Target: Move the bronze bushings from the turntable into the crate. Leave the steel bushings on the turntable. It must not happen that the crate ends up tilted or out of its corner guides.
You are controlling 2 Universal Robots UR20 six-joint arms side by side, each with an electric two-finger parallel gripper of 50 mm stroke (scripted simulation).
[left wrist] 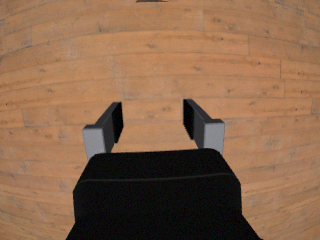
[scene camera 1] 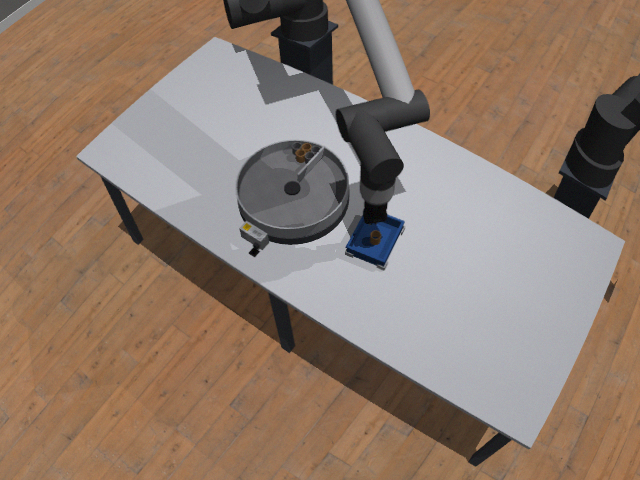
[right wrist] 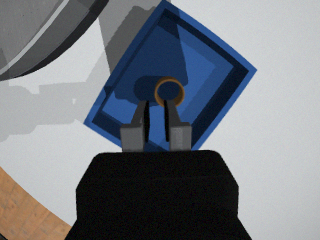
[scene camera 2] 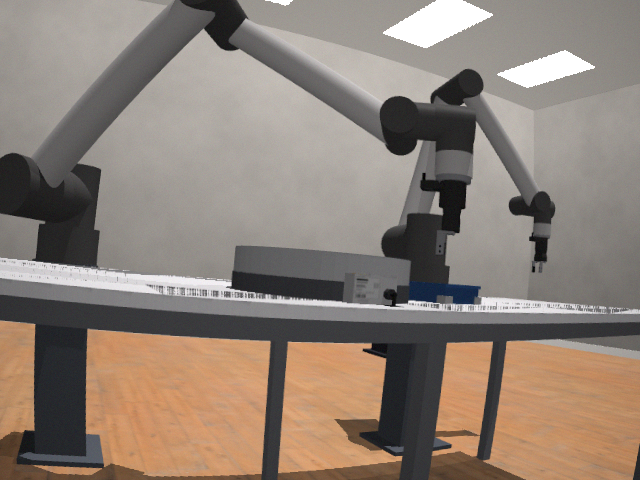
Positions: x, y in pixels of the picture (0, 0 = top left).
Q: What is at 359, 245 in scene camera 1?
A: A blue crate.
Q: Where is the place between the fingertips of my right gripper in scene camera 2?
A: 440, 254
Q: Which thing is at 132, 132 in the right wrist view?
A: My right gripper.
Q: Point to a blue crate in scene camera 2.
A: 420, 291
